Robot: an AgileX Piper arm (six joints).
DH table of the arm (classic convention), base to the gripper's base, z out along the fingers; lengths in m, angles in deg. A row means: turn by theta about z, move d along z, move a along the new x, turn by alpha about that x. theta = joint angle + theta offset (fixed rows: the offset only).
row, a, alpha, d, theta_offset
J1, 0, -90, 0.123, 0
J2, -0.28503, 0, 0, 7.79
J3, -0.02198, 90, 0, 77.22
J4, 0, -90, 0.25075, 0
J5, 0, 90, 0, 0
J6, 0, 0, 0.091, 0
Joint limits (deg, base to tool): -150..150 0..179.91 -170..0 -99.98..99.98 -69.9..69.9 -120..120
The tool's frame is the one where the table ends.
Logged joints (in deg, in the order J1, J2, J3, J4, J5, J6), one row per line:
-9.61, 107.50, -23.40, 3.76, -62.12, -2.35
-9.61, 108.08, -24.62, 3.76, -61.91, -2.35
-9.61, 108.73, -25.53, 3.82, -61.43, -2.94
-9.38, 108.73, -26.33, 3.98, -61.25, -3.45
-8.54, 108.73, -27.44, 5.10, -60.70, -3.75
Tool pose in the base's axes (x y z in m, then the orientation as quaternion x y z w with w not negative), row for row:
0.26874, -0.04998, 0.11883, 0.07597, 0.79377, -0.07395, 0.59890
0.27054, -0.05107, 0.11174, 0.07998, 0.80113, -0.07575, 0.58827
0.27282, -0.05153, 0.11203, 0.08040, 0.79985, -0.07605, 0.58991
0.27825, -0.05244, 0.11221, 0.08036, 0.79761, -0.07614, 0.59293
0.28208, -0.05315, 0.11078, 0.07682, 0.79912, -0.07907, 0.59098
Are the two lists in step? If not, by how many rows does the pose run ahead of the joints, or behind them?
The pose runs 2 rows behind the joints: the pose in row i belongs to the joints in row i - 2.
